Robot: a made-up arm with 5 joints. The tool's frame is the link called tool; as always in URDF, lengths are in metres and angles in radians.
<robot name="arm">
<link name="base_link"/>
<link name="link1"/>
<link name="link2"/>
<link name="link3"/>
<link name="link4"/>
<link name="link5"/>
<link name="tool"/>
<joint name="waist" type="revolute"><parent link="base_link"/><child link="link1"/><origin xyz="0.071 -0.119 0.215" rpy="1.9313 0.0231 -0.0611"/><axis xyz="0 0 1"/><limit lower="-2.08" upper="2.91"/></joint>
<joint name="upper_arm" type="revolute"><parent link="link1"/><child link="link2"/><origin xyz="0.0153 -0.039 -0.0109" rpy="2.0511 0.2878 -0.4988"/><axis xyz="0 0 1"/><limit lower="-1.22" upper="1.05"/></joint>
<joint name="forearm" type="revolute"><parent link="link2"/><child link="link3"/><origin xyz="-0.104 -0.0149 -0.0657" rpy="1.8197 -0.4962 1.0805"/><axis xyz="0 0 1"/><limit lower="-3.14" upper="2.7"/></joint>
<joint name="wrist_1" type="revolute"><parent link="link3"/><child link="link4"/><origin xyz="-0.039 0.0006 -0.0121" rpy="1.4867 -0.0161 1.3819"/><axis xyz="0 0 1"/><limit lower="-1.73" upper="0.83"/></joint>
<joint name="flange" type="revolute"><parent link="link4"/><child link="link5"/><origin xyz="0.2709 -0.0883 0.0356" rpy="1.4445 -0.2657 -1.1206"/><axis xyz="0 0 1"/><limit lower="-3.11" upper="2.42"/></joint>
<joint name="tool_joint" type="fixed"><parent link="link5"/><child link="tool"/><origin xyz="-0.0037 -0.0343 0.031" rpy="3.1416 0 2.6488"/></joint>
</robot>
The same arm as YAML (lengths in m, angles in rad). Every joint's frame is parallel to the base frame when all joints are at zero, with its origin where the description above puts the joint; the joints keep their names.
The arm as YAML. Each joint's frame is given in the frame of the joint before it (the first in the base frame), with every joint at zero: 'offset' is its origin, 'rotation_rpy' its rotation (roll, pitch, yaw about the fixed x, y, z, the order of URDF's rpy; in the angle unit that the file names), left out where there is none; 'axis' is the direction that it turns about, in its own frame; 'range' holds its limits. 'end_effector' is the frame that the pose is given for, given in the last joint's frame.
length_unit: m
angle_unit: rad
chain:
  - id: waist
    offset: [0.071, -0.119, 0.215]
    axis: [-0.065297, -0.933461, -0.352685]
    range: [-2.08, 2.91]
  - id: upper_arm
    offset: [0.016, 0.023, -0.033]
    axis: [-0.509367, 0.699555, -0.501167]
    range: [-1.22, 1.05]
  - id: forearm
    offset: [-0.055, -0.076, 0.081]
    axis: [0.911607, 0.404903, 0.070901]
    range: [-3.14, 2.7]
  - id: wrist_1
    offset: [-0.014, -0.005, 0.038]
    axis: [0.221394, -0.121597, -0.967574]
    range: [-1.73, 0.83]
  - id: flange
    offset: [-0.172, 0.206, -0.1021]
    axis: [0.0001, -1.0, 0.0001]
    range: [-3.11, 2.42]
end_effector:
  offset: [-0.013, -0.031, 0.032]
  rotation_rpy: [-1.5709, 0.0001, 0.0001]

